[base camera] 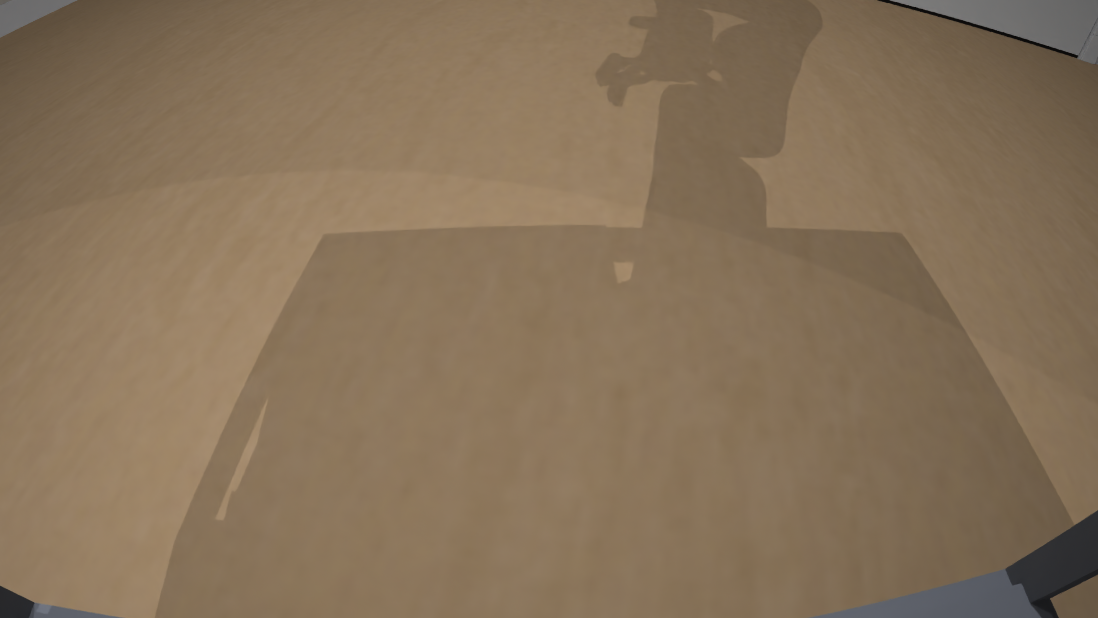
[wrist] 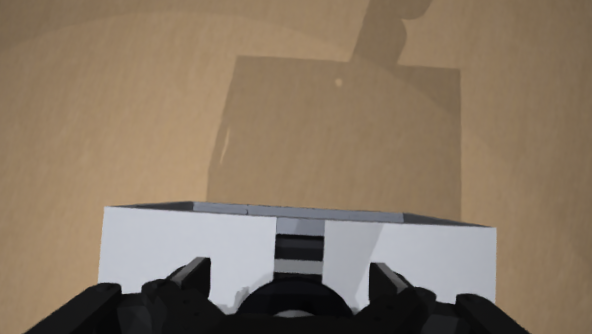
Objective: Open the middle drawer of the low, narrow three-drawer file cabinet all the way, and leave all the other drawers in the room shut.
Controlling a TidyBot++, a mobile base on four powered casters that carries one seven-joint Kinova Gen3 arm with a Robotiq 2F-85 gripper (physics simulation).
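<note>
My gripper is open, its two black fingers wide apart at the bottom of the wrist view, with nothing between them. It is above the robot's own white base top. The low, narrow three-drawer file cabinet does not show in the base camera view or the wrist view, and no drawer can be made out.
Wood-coloured floor spreads ahead of the base, with the shadow of the base and arm on it. A pale panel or wall with a dark lower edge stands at the far right. A pale strip shows at the far left.
</note>
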